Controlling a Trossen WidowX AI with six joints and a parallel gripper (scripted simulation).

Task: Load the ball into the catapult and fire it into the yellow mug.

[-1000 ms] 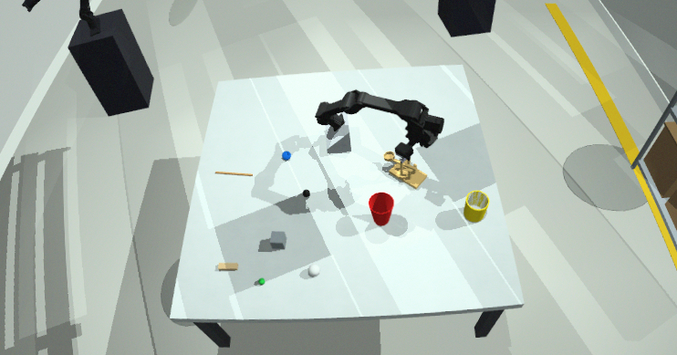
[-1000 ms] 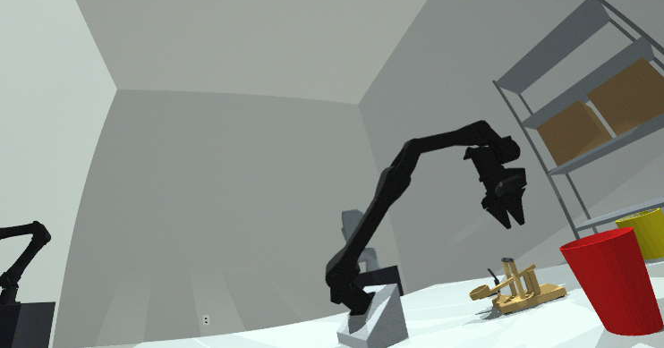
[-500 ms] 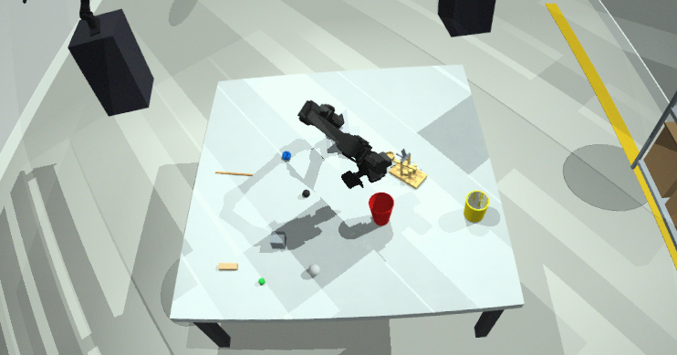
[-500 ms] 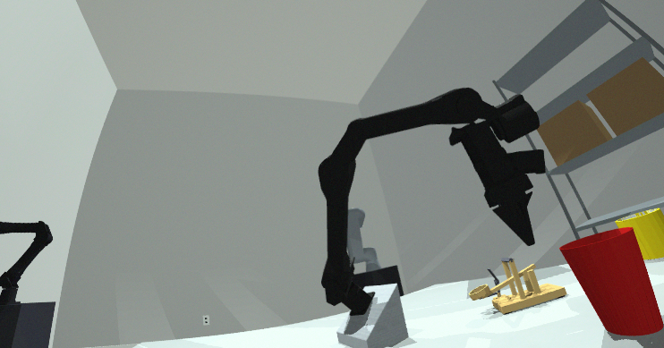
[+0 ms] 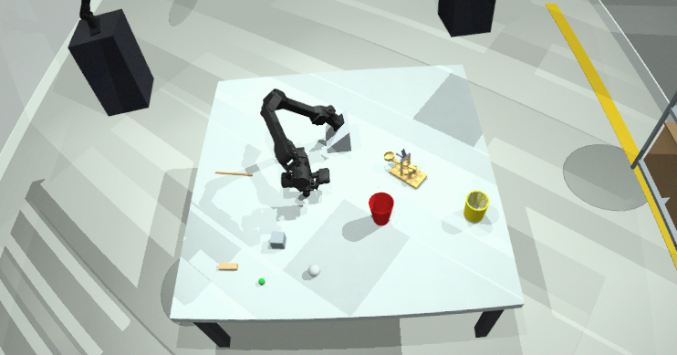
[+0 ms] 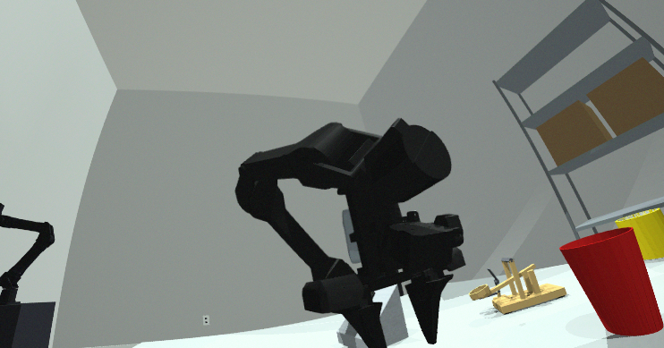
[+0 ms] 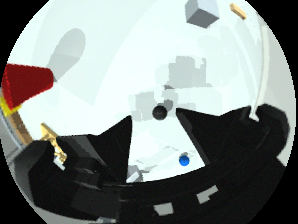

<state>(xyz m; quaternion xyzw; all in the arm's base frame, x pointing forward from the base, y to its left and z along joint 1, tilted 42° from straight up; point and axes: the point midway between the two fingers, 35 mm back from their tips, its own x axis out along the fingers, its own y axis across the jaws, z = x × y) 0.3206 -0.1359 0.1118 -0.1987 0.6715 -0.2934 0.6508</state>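
The black ball lies 3 cm behind my gripper tip, 1 cm to the right of it and 5 cm below it. From my gripper tip the other things lie so: grey cube (17 cm ahead, 15 cm to the right, 5 cm below); blue ball (24 cm behind, 8 cm to the right, 5 cm below); red cup (15 cm ahead, 26 cm to the left, 4 cm below).
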